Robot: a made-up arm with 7 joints. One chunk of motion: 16 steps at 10 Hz.
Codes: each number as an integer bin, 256 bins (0 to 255) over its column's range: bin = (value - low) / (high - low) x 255, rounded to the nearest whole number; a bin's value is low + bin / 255 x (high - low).
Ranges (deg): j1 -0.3..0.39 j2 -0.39..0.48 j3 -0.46..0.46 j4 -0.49..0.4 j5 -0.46..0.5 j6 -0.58..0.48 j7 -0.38..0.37
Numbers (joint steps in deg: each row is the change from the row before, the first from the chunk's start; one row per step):
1: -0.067 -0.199 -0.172 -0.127 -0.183 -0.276 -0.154
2: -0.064 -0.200 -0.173 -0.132 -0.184 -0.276 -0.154
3: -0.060 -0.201 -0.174 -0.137 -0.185 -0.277 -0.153
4: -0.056 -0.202 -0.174 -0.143 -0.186 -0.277 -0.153
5: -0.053 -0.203 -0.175 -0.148 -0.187 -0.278 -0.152
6: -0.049 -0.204 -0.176 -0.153 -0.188 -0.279 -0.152
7: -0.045 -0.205 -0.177 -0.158 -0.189 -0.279 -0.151
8: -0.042 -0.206 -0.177 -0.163 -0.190 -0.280 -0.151
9: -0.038 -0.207 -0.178 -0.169 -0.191 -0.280 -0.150
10: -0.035 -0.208 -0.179 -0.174 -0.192 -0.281 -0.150
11: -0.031 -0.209 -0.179 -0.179 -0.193 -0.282 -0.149
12: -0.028 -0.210 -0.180 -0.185 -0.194 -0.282 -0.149
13: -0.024 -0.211 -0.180 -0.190 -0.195 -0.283 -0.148
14: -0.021 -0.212 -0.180 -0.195 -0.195 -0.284 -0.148
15: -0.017 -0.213 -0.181 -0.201 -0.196 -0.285 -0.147
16: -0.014 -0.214 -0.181 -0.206 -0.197 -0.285 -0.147
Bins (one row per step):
1: 86 56 80 104 74 73 77
2: 87 56 80 103 73 73 77
3: 89 55 79 101 73 73 77
4: 90 55 79 99 73 73 77
5: 91 55 79 98 73 73 78
6: 93 55 79 97 72 72 78
7: 94 54 78 95 72 72 78
8: 95 54 78 94 72 72 78
9: 97 54 78 92 71 72 78
10: 98 53 78 91 71 72 78
11: 99 53 78 89 71 72 79
12: 101 53 78 87 71 72 79
13: 102 52 78 86 70 71 79
14: 103 52 78 85 70 71 79
15: 105 52 77 83 70 71 79
16: 106 52 77 81 70 71 79

